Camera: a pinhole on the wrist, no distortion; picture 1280 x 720 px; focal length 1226.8 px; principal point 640.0 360.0 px. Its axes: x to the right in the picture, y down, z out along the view. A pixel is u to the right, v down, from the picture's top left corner.
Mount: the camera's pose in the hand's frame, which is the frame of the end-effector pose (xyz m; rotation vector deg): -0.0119 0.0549 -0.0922 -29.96 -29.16 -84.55
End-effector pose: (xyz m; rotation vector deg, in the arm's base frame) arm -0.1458 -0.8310 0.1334 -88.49 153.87 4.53
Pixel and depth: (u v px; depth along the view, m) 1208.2 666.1 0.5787
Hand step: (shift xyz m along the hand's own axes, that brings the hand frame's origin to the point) 0.1401 0.2033 0.5262
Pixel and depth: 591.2 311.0 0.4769
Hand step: -0.0326 0.3625 0.2726
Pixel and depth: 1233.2 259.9 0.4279
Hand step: -0.0408 0.1539 0.3731
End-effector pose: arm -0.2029 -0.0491 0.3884 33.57 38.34 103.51
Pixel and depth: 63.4 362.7 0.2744
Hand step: -0.0161 0.3253 0.0450
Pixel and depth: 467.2 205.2 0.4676
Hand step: -0.0740 0.3927 0.2372
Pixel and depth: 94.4 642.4 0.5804
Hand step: 0.1119 0.6188 0.2045
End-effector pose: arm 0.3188 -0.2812 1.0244 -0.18 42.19 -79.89
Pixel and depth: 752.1 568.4 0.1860
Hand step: 0.0199 0.1567 0.0644
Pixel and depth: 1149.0 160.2 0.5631
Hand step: -0.0970 0.2144 0.4972
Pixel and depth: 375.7 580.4 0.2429
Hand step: 0.0295 0.2467 0.0664
